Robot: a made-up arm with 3 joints. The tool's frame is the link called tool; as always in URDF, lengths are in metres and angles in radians. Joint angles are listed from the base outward.
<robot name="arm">
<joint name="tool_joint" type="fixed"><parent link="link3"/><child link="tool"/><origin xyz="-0.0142 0.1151 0.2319" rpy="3.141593 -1.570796 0"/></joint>
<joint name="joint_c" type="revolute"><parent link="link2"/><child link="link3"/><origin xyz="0.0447 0.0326 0.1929" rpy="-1.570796 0 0"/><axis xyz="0 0 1"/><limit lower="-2.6" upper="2.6"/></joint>
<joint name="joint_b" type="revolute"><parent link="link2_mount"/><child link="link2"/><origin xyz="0.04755 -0.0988 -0.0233" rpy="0 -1.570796 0"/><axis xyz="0 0 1"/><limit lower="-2.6" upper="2.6"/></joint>
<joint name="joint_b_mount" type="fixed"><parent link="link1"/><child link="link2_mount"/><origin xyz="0.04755 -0.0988 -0.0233" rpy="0 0 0"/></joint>
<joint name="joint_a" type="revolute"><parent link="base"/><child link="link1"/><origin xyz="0 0 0.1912" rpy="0 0 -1.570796"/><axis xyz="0 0 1"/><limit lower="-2.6" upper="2.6"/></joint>
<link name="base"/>
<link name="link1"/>
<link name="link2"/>
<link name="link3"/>
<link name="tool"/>
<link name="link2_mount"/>
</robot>
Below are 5 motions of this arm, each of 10 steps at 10 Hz.
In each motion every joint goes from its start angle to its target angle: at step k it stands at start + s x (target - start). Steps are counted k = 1, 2, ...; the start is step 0. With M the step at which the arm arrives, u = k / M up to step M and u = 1 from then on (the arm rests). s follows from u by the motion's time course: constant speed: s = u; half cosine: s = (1 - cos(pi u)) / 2; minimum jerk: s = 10 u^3 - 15 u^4 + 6 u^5.
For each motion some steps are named. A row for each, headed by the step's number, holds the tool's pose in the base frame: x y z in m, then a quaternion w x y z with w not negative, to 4 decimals.
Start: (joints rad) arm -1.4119 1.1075 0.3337
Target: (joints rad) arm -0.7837 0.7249 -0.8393
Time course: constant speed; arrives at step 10
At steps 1, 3, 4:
1: -0.0256 0.0609 -0.0844 0.6337 0.3889 0.3376 -0.5772
3: -0.0253 0.0183 -0.0591 0.7223 0.2669 0.3944 -0.5014
4: -0.0195 -0.0008 -0.0445 0.7582 0.2010 0.4162 -0.4599

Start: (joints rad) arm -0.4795 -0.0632 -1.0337
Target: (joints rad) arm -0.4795 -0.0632 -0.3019
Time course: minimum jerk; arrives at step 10
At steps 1, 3, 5, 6, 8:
1: 0.0633 -0.0035 0.2969 0.8419 -0.4837 0.0899 -0.2218
3: 0.0593 -0.0124 0.2883 0.8679 -0.4353 0.0772 -0.2265
5: 0.0524 -0.0288 0.2659 0.9148 -0.3253 0.0488 -0.2343
6: 0.0499 -0.0355 0.2522 0.9345 -0.2635 0.0330 -0.2370
8: 0.0479 -0.0422 0.2313 0.9553 -0.1737 0.0104 -0.2391

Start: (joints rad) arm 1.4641 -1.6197 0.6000
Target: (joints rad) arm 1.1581 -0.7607 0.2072
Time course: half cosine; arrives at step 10
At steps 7, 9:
7: -0.0056 -0.0403 0.3569 0.6861 0.3613 -0.2930 0.5593
9: 0.0050 -0.0176 0.3353 0.7447 0.2920 -0.2612 0.5403

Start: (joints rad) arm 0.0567 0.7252 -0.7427
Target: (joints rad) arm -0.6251 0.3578 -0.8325
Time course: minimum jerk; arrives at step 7
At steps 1, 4, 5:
1: 0.0754 0.0066 0.0555 0.8695 -0.3473 0.3196 0.1454
4: 0.0873 -0.0264 0.1228 0.8954 -0.3290 0.2910 -0.0729
5: 0.0844 -0.0388 0.1481 0.8881 -0.3279 0.2822 -0.1551

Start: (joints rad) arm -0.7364 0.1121 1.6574
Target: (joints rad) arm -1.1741 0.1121 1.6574
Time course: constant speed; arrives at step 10
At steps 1, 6, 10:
1: 0.1267 0.0462 0.0467 0.6084 0.6950 -0.2448 -0.2948
6: 0.1337 0.0176 0.0467 0.5725 0.6641 -0.3193 -0.3595
10: 0.1347 -0.0060 0.0467 0.5389 0.6337 -0.3761 -0.4081

